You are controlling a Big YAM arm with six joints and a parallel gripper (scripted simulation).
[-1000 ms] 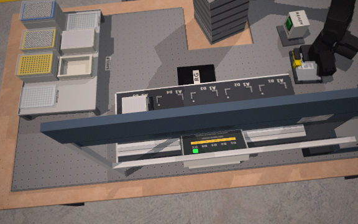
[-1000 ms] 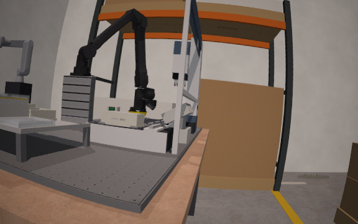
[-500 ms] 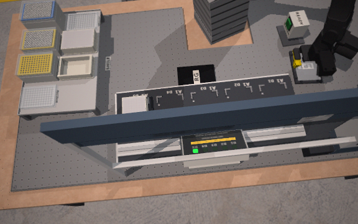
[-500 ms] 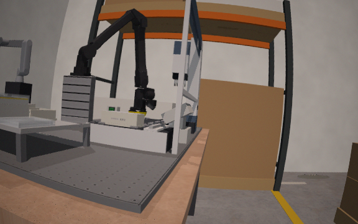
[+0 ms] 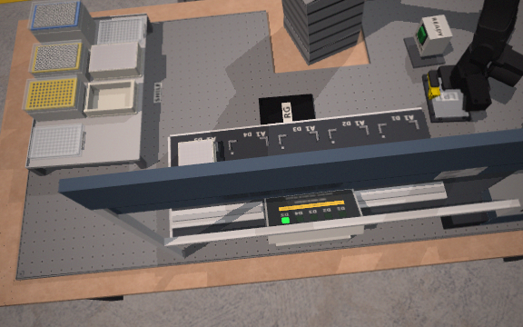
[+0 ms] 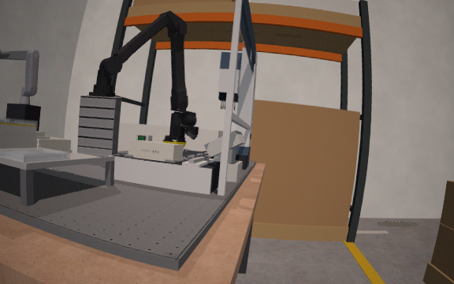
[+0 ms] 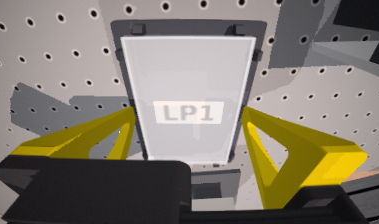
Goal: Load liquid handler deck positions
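The clear plate lid lies 1 cm below my hand. Also, from my hand: lid park LP1 (2 cm below); then ready key (16 cm behind, 6 cm above, 3 cm to the right); then black regrip nest RG (42 cm to the right, 7 cm behind, 2 cm below).
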